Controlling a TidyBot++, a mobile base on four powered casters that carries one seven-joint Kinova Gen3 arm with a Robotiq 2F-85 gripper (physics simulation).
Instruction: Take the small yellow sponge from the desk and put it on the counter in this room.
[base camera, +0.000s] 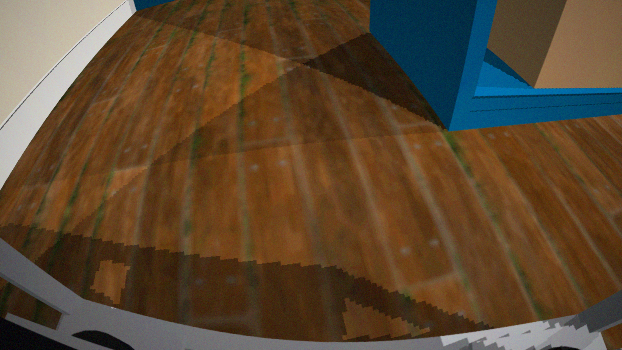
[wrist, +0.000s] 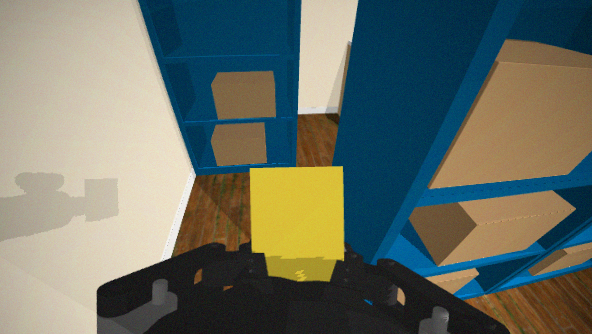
In view: the gripper (wrist: 301, 244), a small yellow sponge (wrist: 297, 213) and a white skirting (wrist: 172, 237).
The base camera view does not show the small yellow sponge: it is out of frame.
